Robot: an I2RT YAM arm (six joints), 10 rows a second.
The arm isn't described. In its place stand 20 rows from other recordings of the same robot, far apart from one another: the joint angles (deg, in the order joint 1, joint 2, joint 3, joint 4, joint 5, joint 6), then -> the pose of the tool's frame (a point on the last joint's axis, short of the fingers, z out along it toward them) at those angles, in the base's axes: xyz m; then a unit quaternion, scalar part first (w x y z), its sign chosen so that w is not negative.
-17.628, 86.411, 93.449, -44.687, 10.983, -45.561 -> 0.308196 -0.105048 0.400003 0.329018 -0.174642 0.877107 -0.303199
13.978, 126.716, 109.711, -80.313, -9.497, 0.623 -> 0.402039 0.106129 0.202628 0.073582 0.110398 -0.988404 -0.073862
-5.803, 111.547, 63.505, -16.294, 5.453, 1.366 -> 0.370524 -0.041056 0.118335 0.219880 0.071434 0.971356 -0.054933
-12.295, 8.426, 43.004, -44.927, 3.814, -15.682 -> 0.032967 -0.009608 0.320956 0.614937 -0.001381 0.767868 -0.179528
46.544, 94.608, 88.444, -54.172, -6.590, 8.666 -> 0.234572 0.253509 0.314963 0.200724 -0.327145 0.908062 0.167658
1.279, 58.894, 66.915, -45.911, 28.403, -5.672 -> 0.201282 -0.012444 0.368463 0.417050 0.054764 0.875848 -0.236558
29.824, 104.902, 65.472, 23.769, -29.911, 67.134 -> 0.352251 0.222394 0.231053 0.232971 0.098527 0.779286 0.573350
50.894, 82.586, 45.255, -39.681, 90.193, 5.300 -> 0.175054 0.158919 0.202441 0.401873 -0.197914 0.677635 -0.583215
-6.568, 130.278, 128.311, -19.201, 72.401, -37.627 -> 0.509361 -0.092804 0.335858 0.239299 0.143395 0.730772 -0.623013
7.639, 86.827, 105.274, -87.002, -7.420, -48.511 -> 0.255866 0.038956 0.409803 0.196176 -0.472063 0.859444 -0.005251
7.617, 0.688, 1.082, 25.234, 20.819, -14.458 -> 0.098138 0.000359 0.224754 0.825169 0.049785 0.543487 -0.145736
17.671, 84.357, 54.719, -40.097, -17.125, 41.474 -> 0.257958 0.093183 0.205880 0.078968 0.175120 0.957908 0.213329
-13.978, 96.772, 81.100, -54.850, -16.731, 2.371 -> 0.331702 -0.072006 0.265341 0.181002 0.114288 0.968694 0.125733
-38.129, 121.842, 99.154, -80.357, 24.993, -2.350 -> 0.293153 -0.249222 0.195105 0.178426 -0.274573 -0.930642 0.163339
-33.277, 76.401, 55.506, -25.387, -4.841, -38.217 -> 0.238973 -0.153245 0.259652 0.324809 -0.055672 0.925736 -0.185508
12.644, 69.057, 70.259, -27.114, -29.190, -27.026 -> 0.253638 0.074694 0.379268 0.536148 -0.404098 0.726259 0.147640
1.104, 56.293, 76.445, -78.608, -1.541, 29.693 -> 0.140111 0.003658 0.380457 0.258593 0.234047 0.933374 0.084644
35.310, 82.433, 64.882, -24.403, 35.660, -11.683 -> 0.267795 0.164247 0.289720 0.436598 -0.232351 0.847114 -0.194406
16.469, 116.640, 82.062, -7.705, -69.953, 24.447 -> 0.410474 0.156221 0.201836 0.127284 -0.179172 0.763682 0.607030
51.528, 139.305, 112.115, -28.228, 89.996, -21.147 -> 0.343608 0.375186 0.166130 0.379737 -0.230774 0.668410 -0.596466
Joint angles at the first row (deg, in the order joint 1, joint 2, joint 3, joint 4, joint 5, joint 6):
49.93, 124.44, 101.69, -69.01, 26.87, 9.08
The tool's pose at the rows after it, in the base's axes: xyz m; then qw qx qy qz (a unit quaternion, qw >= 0):
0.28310 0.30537 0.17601 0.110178 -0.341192 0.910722 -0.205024
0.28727 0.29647 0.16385 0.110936 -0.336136 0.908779 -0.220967
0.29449 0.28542 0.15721 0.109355 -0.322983 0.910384 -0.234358
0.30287 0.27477 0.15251 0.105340 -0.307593 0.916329 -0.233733
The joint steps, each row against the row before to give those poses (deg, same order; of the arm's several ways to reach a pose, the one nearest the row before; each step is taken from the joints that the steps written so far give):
-0.54, 0.00, -2.32, 3.78, 0.05, -0.70
-1.12, 0.00, -2.95, 2.53, 1.70, -0.52
-1.68, 0.00, -1.66, 1.20, 1.33, -0.02
-1.90, 0.00, -1.09, 1.21, -0.26, 0.02

